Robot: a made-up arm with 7 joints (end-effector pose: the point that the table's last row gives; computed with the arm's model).
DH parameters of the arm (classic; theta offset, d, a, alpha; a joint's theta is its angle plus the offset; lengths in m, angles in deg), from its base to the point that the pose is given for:
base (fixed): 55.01 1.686 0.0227 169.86
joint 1: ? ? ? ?
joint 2: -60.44 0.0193 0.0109 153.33
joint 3: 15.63 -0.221 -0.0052 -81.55
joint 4: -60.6 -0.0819 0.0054 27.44
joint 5: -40 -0.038 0.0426 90
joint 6: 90 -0.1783 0.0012 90
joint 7: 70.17 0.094 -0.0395 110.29
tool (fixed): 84.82 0.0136 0 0
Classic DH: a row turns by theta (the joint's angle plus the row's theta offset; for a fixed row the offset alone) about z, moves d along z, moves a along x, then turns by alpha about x.
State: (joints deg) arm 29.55 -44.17 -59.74 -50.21 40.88 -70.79 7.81
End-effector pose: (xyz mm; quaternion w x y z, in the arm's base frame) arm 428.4 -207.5 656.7 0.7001 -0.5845 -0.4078 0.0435
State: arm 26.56 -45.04 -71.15 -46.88 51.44 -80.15 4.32
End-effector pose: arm 467.4 -258.4 662.5 0.6120 -0.7009 -0.3648 -0.0341
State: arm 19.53 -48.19 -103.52 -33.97 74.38 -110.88 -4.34
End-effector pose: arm 496.5 -424.6 754.2 0.4173 -0.8059 -0.1259 -0.4006
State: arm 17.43 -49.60 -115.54 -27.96 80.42 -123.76 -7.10
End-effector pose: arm 464.7 -479.8 779.4 0.3779 -0.7477 -0.0034 -0.5460
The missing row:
joint 1: 55.43 0.964 0.0837 -84.2
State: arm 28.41 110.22 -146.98 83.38 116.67 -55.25 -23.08
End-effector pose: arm 128.5 -548.5 746.4 0.4659 -0.2066 0.1552 -0.8463
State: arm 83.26 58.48 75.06 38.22 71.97 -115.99 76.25
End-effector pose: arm -305.6 -301.2 832.4 0.1113 -0.6757 0.6858 -0.2464
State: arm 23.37 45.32 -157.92 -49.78 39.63 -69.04 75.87
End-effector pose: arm 36.2 -99.7 789.2 0.4241 0.2026 0.8652 -0.1749
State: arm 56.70 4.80 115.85 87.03 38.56 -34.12 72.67
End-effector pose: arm -122.6 -507.3 803.7 0.2206 -0.1068 0.7156 0.6541
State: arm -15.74 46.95 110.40 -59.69 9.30 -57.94 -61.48
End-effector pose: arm 343.4 -138.4 603.0 0.3945 -0.7569 -0.0829 0.5143
